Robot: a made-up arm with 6 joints.
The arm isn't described. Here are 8 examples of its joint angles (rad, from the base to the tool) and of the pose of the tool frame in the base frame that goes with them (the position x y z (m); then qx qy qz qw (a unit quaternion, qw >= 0)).
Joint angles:
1: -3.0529 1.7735 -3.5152 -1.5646 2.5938 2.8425
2: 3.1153 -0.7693 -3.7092 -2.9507 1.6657 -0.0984
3: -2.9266 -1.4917 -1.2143 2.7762 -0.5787 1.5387
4: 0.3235 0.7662 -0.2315 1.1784 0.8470 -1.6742
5: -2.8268 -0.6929 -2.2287 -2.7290 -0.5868 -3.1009
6: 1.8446 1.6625 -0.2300 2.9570 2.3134 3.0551
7: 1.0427 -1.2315 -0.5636 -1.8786 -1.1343 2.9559
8: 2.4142 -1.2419 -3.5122 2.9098 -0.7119 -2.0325
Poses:
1: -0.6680 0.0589 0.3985 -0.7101 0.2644 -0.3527 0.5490
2: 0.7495 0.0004 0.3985 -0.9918 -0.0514 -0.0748 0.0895
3: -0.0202 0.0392 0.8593 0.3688 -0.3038 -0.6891 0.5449
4: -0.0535 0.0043 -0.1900 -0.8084 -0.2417 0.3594 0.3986
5: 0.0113 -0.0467 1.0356 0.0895 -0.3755 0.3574 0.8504
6: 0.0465 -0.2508 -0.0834 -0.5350 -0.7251 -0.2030 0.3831
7: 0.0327 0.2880 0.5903 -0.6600 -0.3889 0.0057 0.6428
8: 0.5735 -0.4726 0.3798 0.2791 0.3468 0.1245 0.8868
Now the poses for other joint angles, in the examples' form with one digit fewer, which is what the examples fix.
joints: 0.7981 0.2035 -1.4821 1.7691 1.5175 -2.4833
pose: 0.425 0.569 0.455 -0.089 -0.637 -0.519 0.564
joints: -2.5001 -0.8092 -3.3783 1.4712 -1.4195 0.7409
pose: 0.411 0.443 0.591 0.090 -0.705 -0.665 0.231
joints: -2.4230 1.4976 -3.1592 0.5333 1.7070 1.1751
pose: -0.570 -0.572 0.340 0.189 0.946 -0.135 0.225
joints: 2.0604 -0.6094 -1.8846 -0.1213 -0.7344 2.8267
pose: -0.033 0.030 1.073 0.026 -0.052 0.734 0.677
